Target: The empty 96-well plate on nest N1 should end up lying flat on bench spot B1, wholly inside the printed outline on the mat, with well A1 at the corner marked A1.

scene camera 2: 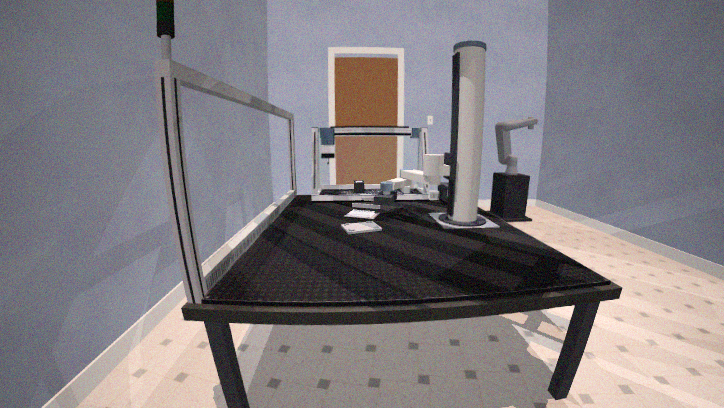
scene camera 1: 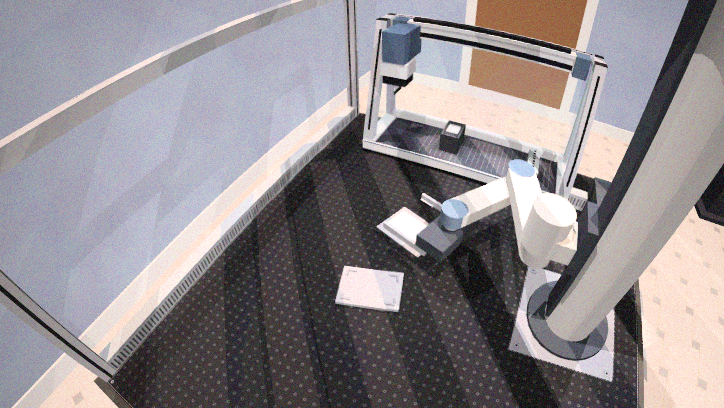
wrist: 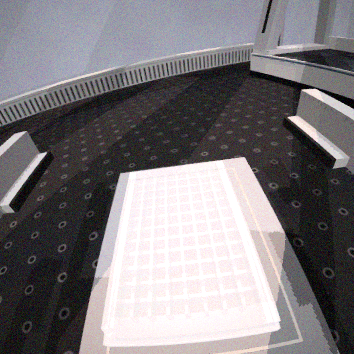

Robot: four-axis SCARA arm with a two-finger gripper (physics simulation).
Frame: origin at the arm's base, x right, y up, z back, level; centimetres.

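Where they show: gripper, between the fingertips: (scene camera 2: 357, 201) (scene camera 1: 404, 209) (wrist: 162, 122); arm's base, origin of its link: (scene camera 2: 461, 221) (scene camera 1: 566, 320).
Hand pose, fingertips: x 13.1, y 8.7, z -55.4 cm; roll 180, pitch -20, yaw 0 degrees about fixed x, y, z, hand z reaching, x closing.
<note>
Things, the pixels of their top centre, and the offset from my fingertips. "*": a spot on its surface instead.
- white 96-well plate, centre of its top: (wrist: 179, 223) (scene camera 1: 409, 227) (scene camera 2: 361, 212) dx -0.8, dy -5.8, dz +2.4 cm
- bench spot B1, a spot on its surface: (wrist: 267, 220) * dx +5.1, dy -7.2, dz +4.3 cm
- Nest N1, centre of its top: (scene camera 1: 370, 285) (scene camera 2: 361, 225) dx -24.8, dy -5.6, dz +1.1 cm
- small dark block, a spot on its surface: (scene camera 1: 452, 137) * dx +38.5, dy +4.2, dz +3.5 cm
- clear panel's rail, a spot on its surface: (scene camera 1: 227, 238) * dx -29.8, dy -5.3, dz -45.0 cm
The white 96-well plate (scene camera 1: 406, 223) (scene camera 2: 360, 214) (wrist: 185, 250) lies flat on the pale mat of bench spot B1 (wrist: 267, 220). In the wrist view the printed outline shows along the plate's right side and near end; its left line is hidden, so I cannot tell if the plate is wholly inside. The A1 mark and well A1 cannot be made out. My gripper (scene camera 1: 405, 215) (scene camera 2: 363, 208) (wrist: 162, 122) is open, its fingers wide apart above the plate, one to each side, touching nothing. Nest N1 (scene camera 1: 369, 287) (scene camera 2: 361, 227), a white block with corner brackets, holds no plate.
A gantry frame (scene camera 1: 430, 162) with a deck stands at the back, bearing a small dark block (scene camera 1: 452, 137). The arm's column (scene camera 1: 623, 217) (scene camera 2: 468, 136) stands on the right. A clear panel's rail (scene camera 1: 227, 238) runs along the left edge. A second arm (scene camera 2: 506, 144) stands beyond the bench.
</note>
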